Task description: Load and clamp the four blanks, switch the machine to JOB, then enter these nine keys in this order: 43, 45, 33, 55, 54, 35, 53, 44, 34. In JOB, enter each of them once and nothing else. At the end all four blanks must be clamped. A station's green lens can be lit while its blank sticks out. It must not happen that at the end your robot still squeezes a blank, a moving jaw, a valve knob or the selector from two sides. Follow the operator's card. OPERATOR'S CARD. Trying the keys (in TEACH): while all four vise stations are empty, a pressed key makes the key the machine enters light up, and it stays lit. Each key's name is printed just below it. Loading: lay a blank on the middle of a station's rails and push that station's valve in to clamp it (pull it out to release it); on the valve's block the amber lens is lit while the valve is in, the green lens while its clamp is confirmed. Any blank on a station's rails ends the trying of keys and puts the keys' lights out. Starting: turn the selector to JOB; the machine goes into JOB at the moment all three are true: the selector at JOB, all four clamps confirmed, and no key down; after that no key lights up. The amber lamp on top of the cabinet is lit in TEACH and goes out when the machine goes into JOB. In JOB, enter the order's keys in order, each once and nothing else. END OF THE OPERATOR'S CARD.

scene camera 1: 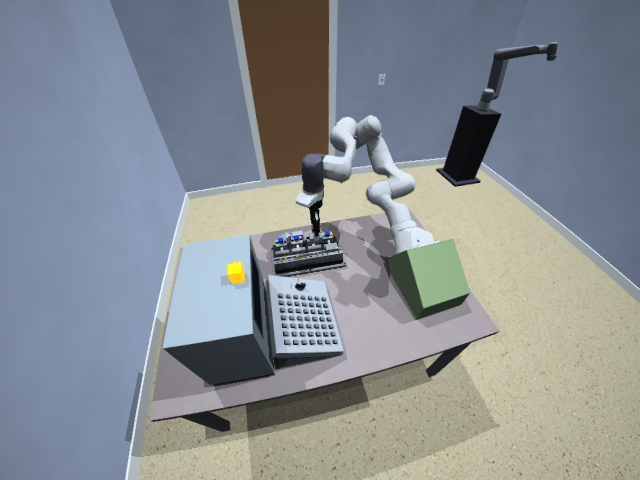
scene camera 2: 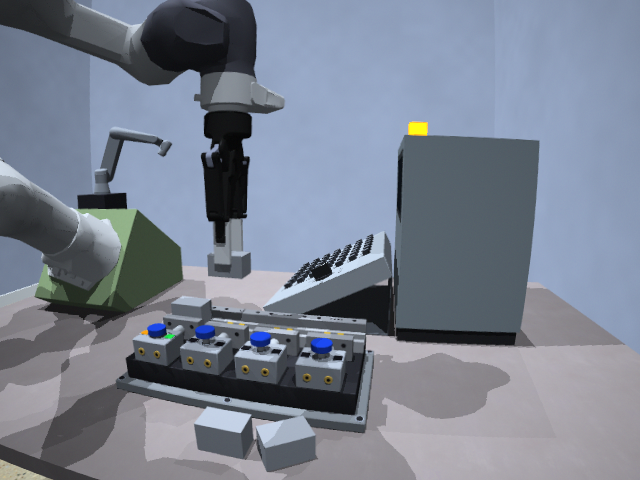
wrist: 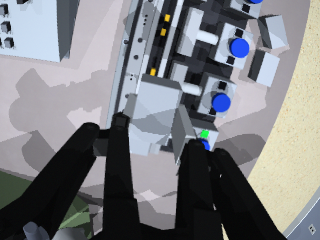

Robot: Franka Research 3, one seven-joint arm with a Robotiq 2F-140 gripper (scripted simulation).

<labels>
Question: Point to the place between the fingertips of my gripper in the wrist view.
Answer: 154, 111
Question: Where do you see a keypad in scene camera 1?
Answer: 286, 354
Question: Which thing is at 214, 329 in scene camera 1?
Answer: A grey cabinet.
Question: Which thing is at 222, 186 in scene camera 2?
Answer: My gripper.
</labels>
